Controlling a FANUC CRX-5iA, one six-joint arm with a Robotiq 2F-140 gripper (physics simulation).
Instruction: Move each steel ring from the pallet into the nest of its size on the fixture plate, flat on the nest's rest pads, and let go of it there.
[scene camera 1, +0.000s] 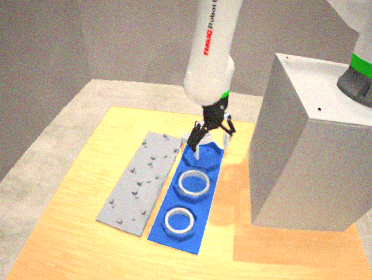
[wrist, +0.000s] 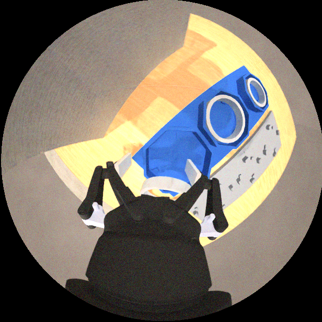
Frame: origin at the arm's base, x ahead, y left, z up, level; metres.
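Where they show: gripper, fingertip midpoint: (scene camera 1: 211, 152); arm's base, link origin: (scene camera 1: 364, 93).
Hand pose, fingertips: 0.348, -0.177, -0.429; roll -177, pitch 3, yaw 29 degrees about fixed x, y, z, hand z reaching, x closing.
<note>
Each offset is from my fingertips to the top centre of the thing, as dx, dy, dz. "spot": to the spot under its first point. Level surfaces: height alone.
The grey fixture plate @(+0.241, +0.138, -0.007) (scene camera 1: 124, 192) (wrist: 235, 167) with small raised pads lies beside the blue pallet (scene camera 1: 192, 244) (wrist: 175, 120). No ring shows on the plate. A small steel ring @(spot: +0.091, +0.363, +0.018) (scene camera 1: 179, 232) (wrist: 249, 90) sits in the near pallet pocket, and a middle-sized ring @(spot: +0.056, +0.222, +0.018) (scene camera 1: 194, 194) (wrist: 208, 119) in the middle one. A large ring (scene camera 1: 204, 138) (wrist: 165, 184) is at the pallet's far end, off centre from the far pocket and partly hidden by the gripper. My gripper (scene camera 1: 212, 148) (wrist: 158, 161) is open above the far pocket, beside the large ring, holding nothing.
A large grey pedestal block (scene camera 1: 280, 165) stands right of the pallet in the scene view, with a white robot base on top. The wooden table top @(dz -0.019) (scene camera 1: 65, 220) (wrist: 165, 90) carries the plate and pallet. The table's far edge lies behind the gripper.
</note>
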